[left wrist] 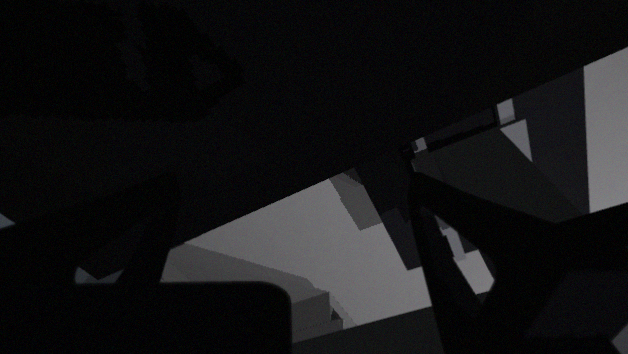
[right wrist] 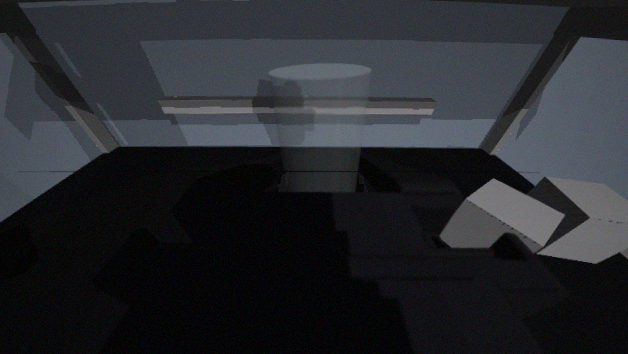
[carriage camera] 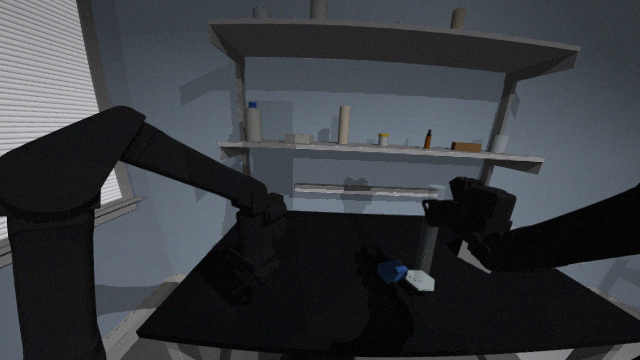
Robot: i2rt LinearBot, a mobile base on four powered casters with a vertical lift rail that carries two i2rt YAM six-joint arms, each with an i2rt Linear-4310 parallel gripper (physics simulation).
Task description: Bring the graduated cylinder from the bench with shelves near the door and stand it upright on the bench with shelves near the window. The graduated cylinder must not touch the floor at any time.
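Places are measured from the left arm's base along level axes (x right, y up, z back), in millimetres.
Pixels of known places: left gripper, between the fingertips: [left wrist: 295,184] [carriage camera: 254,279]; right gripper, between the fingertips: [right wrist: 321,156] [carriage camera: 429,202].
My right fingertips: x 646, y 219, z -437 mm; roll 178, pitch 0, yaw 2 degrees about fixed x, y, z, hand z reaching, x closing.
Note:
Behind a point stands the place of what it marks.
The clear graduated cylinder [carriage camera: 426,247] @[x 640, y 88, z -387 mm] [right wrist: 322,125] @[x 646, y 263, z -392 mm] is upright over the black bench top [carriage camera: 300,310] @[x 264, y -99, z -298 mm], right of the picture's middle, above a pale hexagonal foot [carriage camera: 420,281] @[x 647, y -41, z -380 mm]. Whether the foot touches the bench is hard to tell. My right gripper [carriage camera: 431,212] @[x 646, y 219, z -437 mm] [right wrist: 321,156] @[x 646, y 219, z -437 mm] is shut on the cylinder's upper part. My left gripper [carriage camera: 242,280] @[x 141, y 26, z -280 mm] [left wrist: 295,184] @[x 141, y 26, z -280 mm] is open and empty, pointing down near the bench's left edge, well left of the cylinder. Its fingers are very dark in the carriage view.
A blue hexagonal piece [carriage camera: 392,271] @[x 576, y -59, z -437 mm] is beside the foot. White angular objects [right wrist: 502,215] @[x 978, y 31, z -545 mm] are at right in the right wrist view. Behind, a shelf [carriage camera: 350,147] @[x 411, y 356, z -663 mm] holds bottles and boxes below an upper shelf [carriage camera: 380,45] @[x 523, y 796, z -798 mm]. A window with blinds [carriage camera: 40,75] @[x -935, y 632, z -578 mm] is at left.

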